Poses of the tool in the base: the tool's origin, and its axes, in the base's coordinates. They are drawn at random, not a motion.
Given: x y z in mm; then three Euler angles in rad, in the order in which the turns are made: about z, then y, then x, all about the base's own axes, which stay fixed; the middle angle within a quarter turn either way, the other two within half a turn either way.
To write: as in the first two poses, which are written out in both.
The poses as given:
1: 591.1, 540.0, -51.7, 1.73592, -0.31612, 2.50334
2: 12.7, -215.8, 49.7, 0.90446, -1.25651, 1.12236
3: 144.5, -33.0, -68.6, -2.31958, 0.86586, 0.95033
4: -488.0, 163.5, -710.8, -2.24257, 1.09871, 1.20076
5: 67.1, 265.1, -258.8, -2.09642, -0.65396, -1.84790
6: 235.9, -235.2, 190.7, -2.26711, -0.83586, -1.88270
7: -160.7, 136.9, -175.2, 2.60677, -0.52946, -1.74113
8: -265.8, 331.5, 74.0, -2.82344, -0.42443, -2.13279
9: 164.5, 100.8, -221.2, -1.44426, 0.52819, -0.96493
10: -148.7, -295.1, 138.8, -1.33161, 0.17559, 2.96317
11: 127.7, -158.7, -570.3, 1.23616, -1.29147, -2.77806
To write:
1: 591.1, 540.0, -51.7, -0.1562, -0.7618, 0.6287, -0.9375, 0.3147, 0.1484
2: 12.7, -215.8, 49.7, 0.1911, -0.1889, 0.9632, -0.2430, 0.9417, 0.2329
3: 144.5, -33.0, -68.6, -0.4411, -0.8477, -0.2945, 0.4747, 0.0581, -0.8782
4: -488.0, 163.5, -710.8, -0.2830, -0.7999, -0.5293, 0.3559, 0.4248, -0.8324
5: 67.1, 265.1, -258.8, -0.3982, -0.0569, 0.9155, 0.6865, 0.6434, 0.3387
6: 235.9, -235.2, 190.7, -0.4301, -0.2174, 0.8762, 0.5144, 0.7385, 0.4358
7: -160.7, 136.9, -175.2, -0.7426, -0.5146, -0.4287, -0.4399, -0.1079, 0.8915
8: -265.8, 331.5, 74.0, -0.8655, -0.1643, 0.4731, 0.2851, 0.6151, 0.7351
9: 164.5, 100.8, -221.2, 0.1090, -0.6172, 0.7792, 0.8568, -0.3391, -0.3884
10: -148.7, -295.1, 138.8, 0.2333, 0.9635, -0.1317, 0.9566, -0.2030, 0.2091
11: 127.7, -158.7, -570.3, 0.0905, -0.7705, -0.6309, -0.2604, -0.6298, 0.7318
